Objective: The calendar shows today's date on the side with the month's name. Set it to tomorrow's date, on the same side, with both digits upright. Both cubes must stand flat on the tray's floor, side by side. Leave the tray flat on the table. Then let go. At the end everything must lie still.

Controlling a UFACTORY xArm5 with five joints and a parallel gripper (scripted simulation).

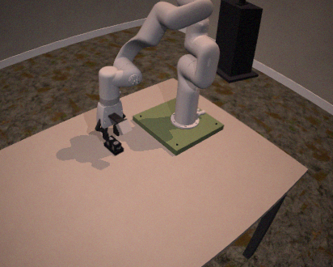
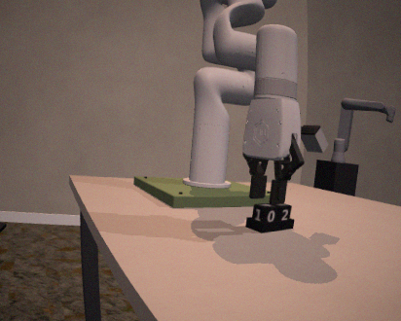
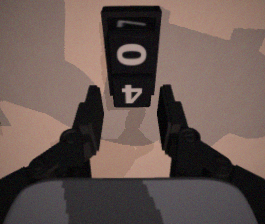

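Right now the black calendar tray is 6 cm below my hand and 2 cm to the left of it.
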